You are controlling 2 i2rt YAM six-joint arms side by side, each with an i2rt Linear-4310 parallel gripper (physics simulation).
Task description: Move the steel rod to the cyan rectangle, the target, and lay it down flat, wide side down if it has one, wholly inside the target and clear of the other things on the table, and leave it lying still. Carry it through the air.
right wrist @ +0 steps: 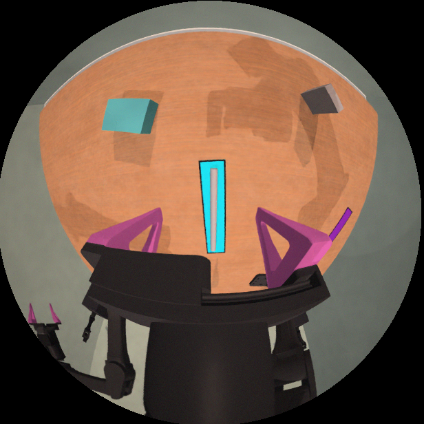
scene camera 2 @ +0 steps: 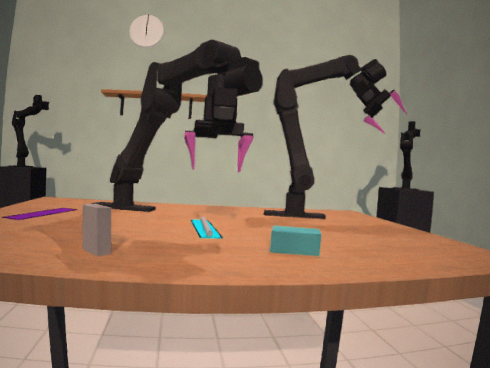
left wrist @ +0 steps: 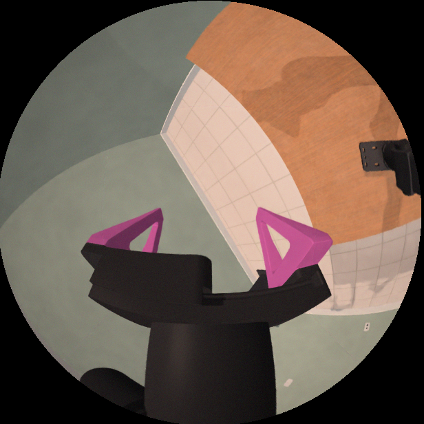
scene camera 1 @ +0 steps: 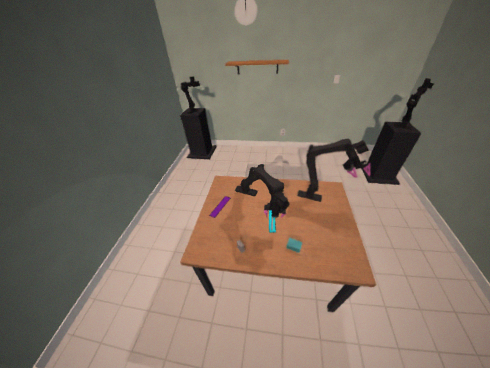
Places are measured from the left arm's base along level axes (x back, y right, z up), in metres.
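Pixels of known places: left gripper, fingertip midpoint: (scene camera 2: 395, 123) (scene camera 1: 362, 176); right gripper, fingertip midpoint: (scene camera 2: 216, 170); left arm's base, origin of the base link: (scene camera 2: 294, 215) (scene camera 1: 309, 196); right arm's base, origin of the base link: (scene camera 2: 123, 208) (scene camera 1: 246, 191).
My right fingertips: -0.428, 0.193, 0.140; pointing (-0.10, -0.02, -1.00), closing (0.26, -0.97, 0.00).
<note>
Ahead of a thing's pixels: the offset from my right fingertips to its top centre, as dx, dy, dz. "pt": to the spot under its first point.
The steel rod {+0.080, +0.031, -0.126} (scene camera 2: 206, 226) (right wrist: 214, 210) is a thin pale grey bar. It lies flat inside the cyan rectangle {pt -0.015, -0.002, -0.134} (scene camera 2: 212, 234) (right wrist: 220, 200), with cyan showing around it in the right wrist view. In scene camera 1 the cyan rectangle (scene camera 1: 270, 225) shows partly below the right arm. My right gripper (scene camera 2: 216, 170) (right wrist: 208, 212) is open and empty, pointing down, high above the rod and rectangle. My left gripper (scene camera 2: 396, 123) (left wrist: 209, 212) (scene camera 1: 362, 173) is open and empty, held up in the air beyond the table's right side in scene camera 1.
A teal block {-0.088, -0.171, -0.100} (scene camera 1: 294, 245) (scene camera 2: 295, 241) (right wrist: 128, 116) and an upright grey block {-0.232, +0.155, -0.063} (scene camera 1: 241, 246) (scene camera 2: 96, 230) (right wrist: 322, 100) stand apart from the cyan rectangle. A purple strip {pt +0.049, +0.465, -0.138} (scene camera 1: 220, 207) (scene camera 2: 40, 214) (right wrist: 341, 224) lies at the left in scene camera 1.
</note>
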